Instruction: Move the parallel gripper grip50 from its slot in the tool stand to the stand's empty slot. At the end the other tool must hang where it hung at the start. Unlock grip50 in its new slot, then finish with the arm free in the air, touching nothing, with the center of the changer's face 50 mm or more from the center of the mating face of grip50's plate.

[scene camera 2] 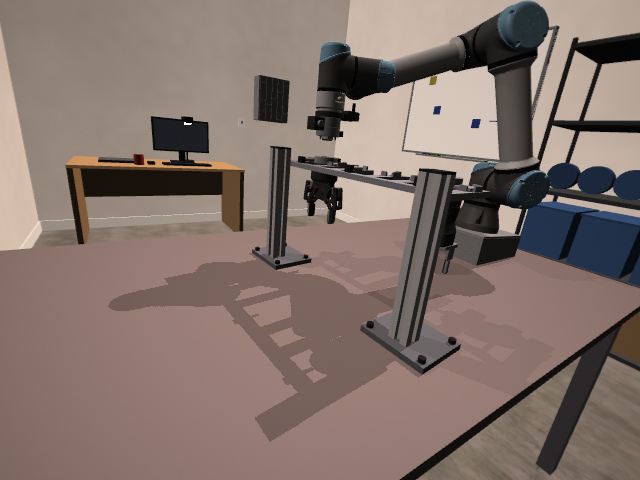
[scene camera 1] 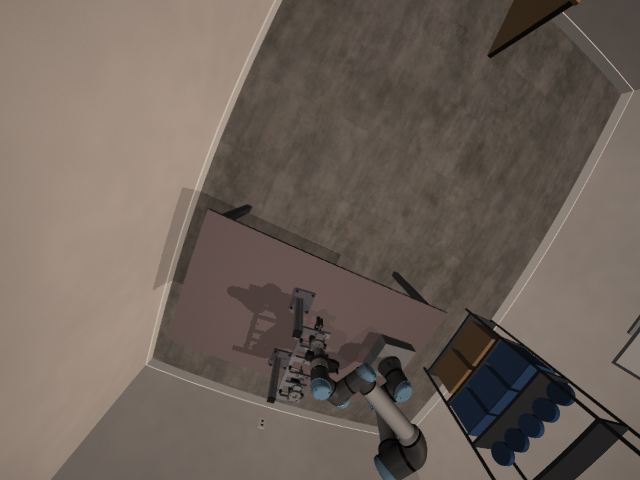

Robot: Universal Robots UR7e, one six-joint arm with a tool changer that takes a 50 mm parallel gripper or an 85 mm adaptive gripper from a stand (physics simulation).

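Frame: origin at the arm's base, x ahead, y left, z up, level; metres.
Seen in the pictures: end effector, tool point: [scene camera 2: 327, 136]; arm's base, origin of the base link: [scene camera 2: 474, 227] [scene camera 1: 388, 365].
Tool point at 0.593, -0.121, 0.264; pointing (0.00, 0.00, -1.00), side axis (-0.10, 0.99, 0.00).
Note:
Pixels of each thing's middle, then the offset from my tool point to it, as dx, dy, dz. "spot": a spot on its surface instead. Level surfaces: height alone.
- adaptive gripper's plate, surface spot: [scene camera 2: 323, 160] spot: +0.022, +0.026, -0.062
- table, its level: dz -0.354
- far post, surface spot: [scene camera 2: 278, 201] spot: +0.129, -0.011, -0.178
The grip50 parallel gripper [scene camera 2: 448, 254] hangs from the near end of the tool stand [scene camera 1: 273, 379] [scene camera 2: 413, 263], partly behind the near post; its finger opening cannot be judged. Its mating plate [scene camera 1: 294, 395] shows from above. The adaptive gripper [scene camera 2: 324, 204] hangs at the far end with its fingers apart. The arm's changer [scene camera 2: 327, 129] carries no tool. In scene camera 2 it appears above the adaptive gripper's plate [scene camera 2: 323, 160], with a visible gap. The slot between the two tools looks empty. The locks are too small to tell.
The robot base block [scene camera 1: 387, 351] [scene camera 2: 485, 246] stands on the table [scene camera 1: 206, 289] [scene camera 2: 129, 387] beside the stand. The far post [scene camera 1: 297, 317] [scene camera 2: 278, 201] rises from the table. A shelf rack with blue bins [scene camera 1: 488, 384] [scene camera 2: 550, 227] stands beyond the base.

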